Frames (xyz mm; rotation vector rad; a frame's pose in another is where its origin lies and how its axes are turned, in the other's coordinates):
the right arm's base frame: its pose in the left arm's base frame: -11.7 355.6 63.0 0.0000 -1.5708 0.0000
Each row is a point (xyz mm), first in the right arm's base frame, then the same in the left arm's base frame.
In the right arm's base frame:
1: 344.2 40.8 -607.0
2: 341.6 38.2 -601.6
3: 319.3 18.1 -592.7
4: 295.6 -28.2 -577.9
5: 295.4 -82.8 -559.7
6: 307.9 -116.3 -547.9
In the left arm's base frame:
1: 595.3 396.4 407.2
2: 589.9 393.8 404.6
3: 581.0 373.7 382.3
4: 566.2 327.4 358.6
5: 548.0 272.8 358.4
6: 536.2 239.3 370.9

